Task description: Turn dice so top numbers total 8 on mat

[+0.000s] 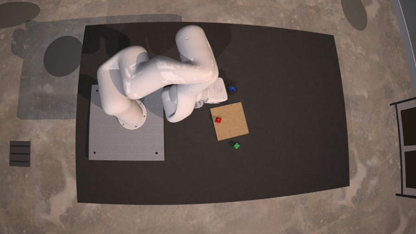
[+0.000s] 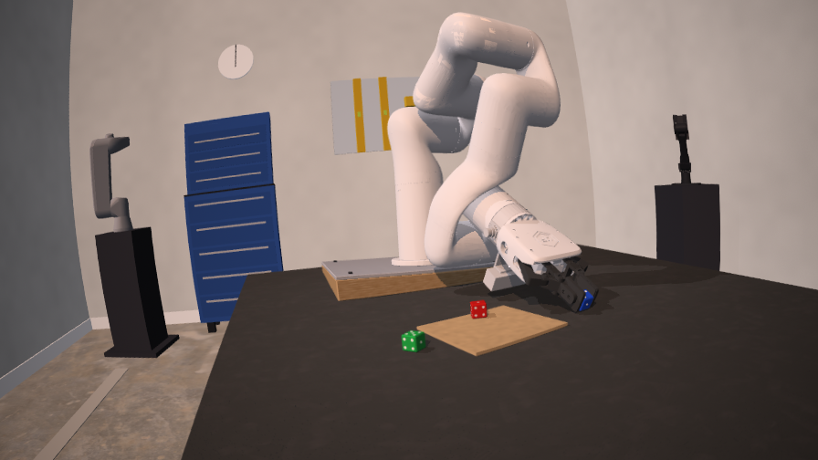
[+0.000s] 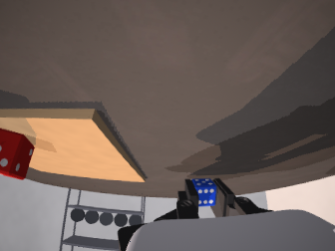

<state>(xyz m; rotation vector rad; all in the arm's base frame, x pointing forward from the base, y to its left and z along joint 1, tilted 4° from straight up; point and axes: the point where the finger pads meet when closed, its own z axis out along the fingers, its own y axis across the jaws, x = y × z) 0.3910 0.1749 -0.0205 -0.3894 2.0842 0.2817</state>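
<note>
Right now the red die is 14 cm to the right of my hand, 3 cm behind it and 1 cm below it. Also, from my hand: tan mat (13 cm to the right, 2 cm below, 2 cm ahead); green die (23 cm to the right, 6 cm ahead, 2 cm below); blue die (1 cm below, 1 cm ahead).
</note>
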